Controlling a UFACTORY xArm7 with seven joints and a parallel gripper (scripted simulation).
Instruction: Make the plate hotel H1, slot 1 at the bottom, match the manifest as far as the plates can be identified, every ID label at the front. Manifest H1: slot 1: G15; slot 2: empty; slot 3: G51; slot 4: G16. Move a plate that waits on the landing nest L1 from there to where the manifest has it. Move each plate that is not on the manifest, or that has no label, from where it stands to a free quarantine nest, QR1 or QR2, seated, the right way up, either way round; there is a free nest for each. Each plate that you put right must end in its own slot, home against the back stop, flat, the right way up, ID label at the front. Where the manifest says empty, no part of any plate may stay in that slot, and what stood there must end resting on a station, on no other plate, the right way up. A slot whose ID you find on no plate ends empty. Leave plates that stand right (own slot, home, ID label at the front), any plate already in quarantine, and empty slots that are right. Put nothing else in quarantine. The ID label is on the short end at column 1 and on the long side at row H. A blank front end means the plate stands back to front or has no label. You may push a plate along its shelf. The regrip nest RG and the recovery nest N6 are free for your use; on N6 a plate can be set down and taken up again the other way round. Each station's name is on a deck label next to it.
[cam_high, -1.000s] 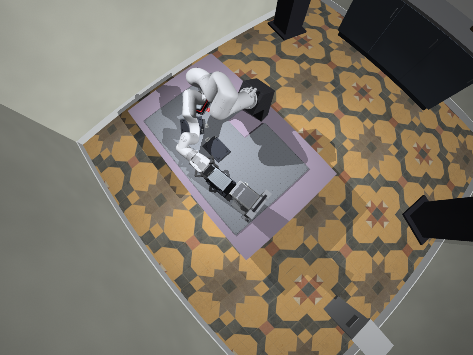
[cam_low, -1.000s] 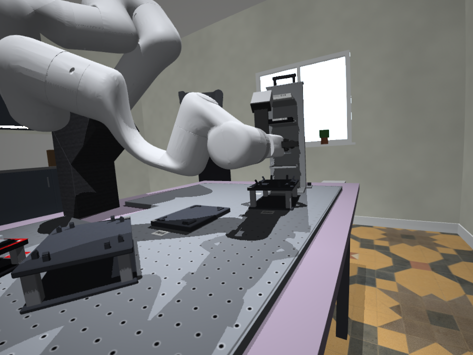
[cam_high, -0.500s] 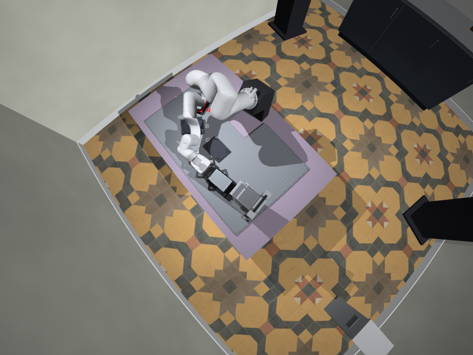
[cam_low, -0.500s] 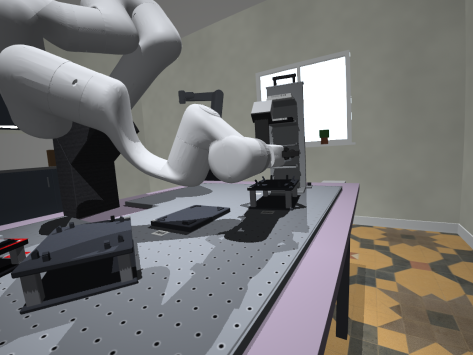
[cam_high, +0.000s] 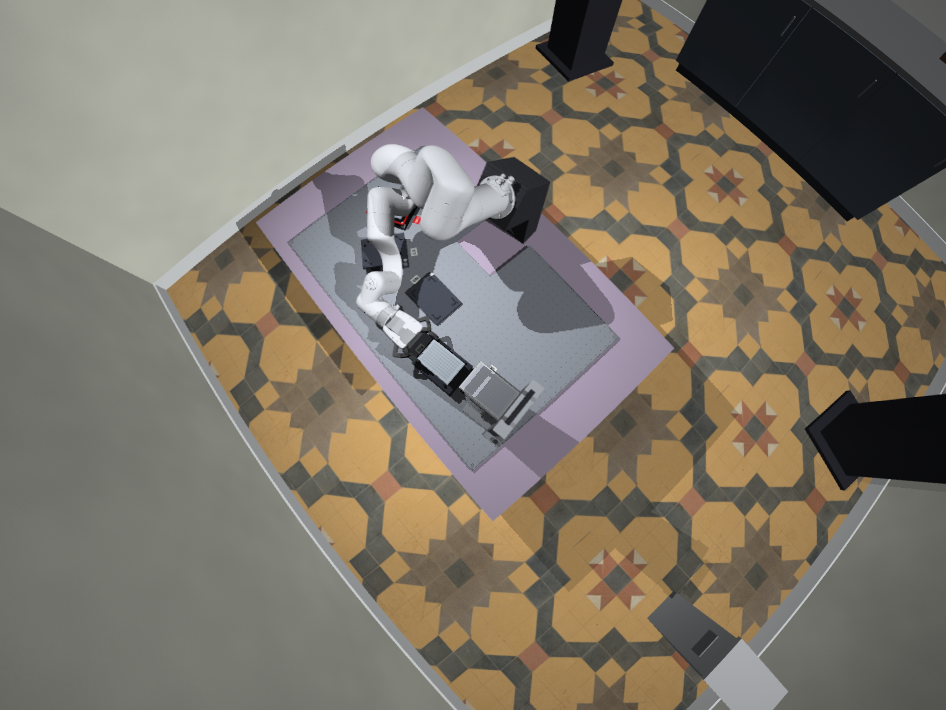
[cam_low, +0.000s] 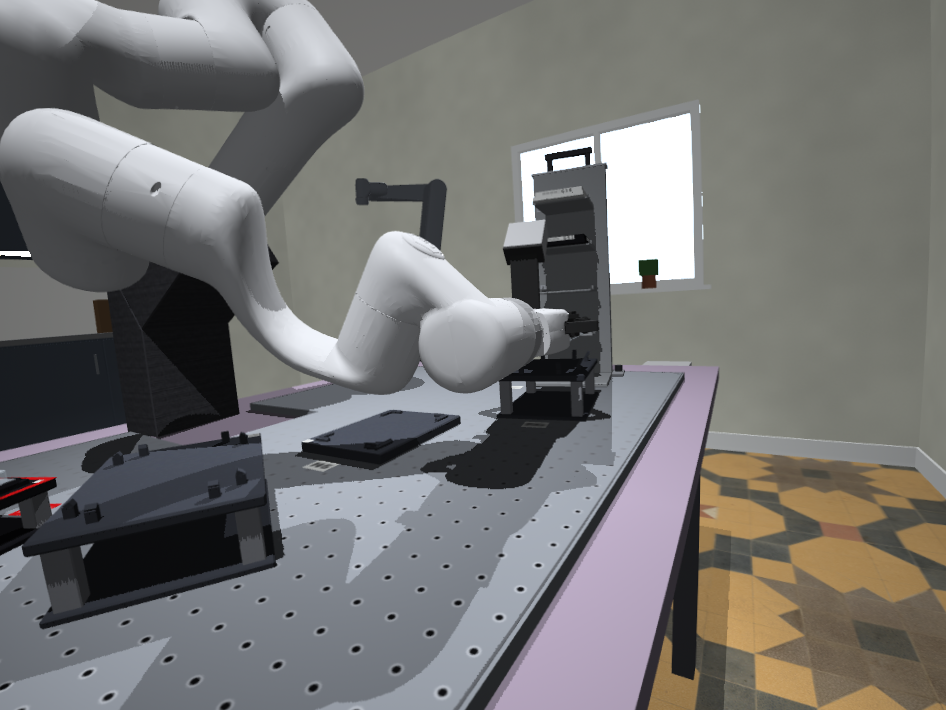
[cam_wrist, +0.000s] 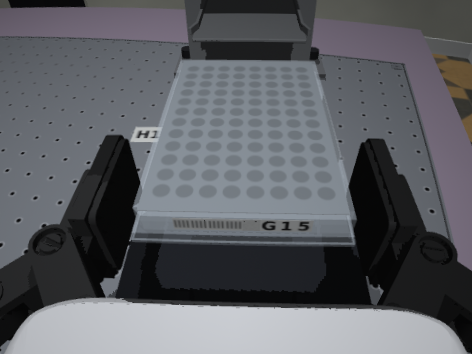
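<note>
Right now my hand is 50 mm to the right of the clear plate labelled G15, 20 mm past it and 20 mm above it. The rest, counted from my hand: slot mark 2 (260 mm to the left, 160 mm behind, 60 mm above); H1 deck label (160 mm behind, 140 mm to the left, 130 mm below); black plate labelled G51 (230 mm to the left, 130 mm above, 80 mm behind).
</note>
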